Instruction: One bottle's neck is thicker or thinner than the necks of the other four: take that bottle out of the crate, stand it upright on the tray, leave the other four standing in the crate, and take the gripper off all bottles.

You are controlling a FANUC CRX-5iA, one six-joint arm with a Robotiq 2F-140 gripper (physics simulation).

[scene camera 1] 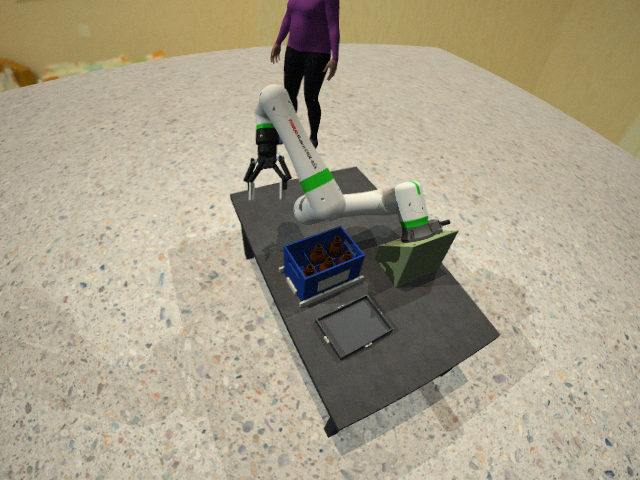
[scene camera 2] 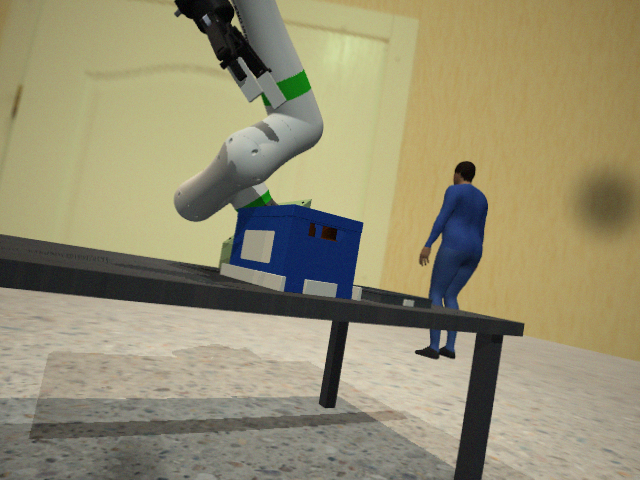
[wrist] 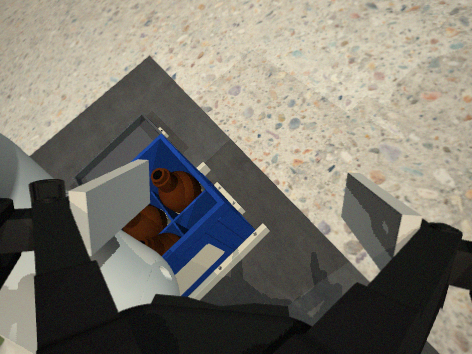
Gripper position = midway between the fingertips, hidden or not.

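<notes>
A dark tray point(scene camera 2: 373, 294) is visible; the wrist view shows the tray point(wrist: 132, 140) too. My gripper point(scene camera 2: 269, 101) is open and holds nothing; it can also be seen in scene camera 1 point(scene camera 1: 266, 199) and in the wrist view point(wrist: 244, 188).
</notes>
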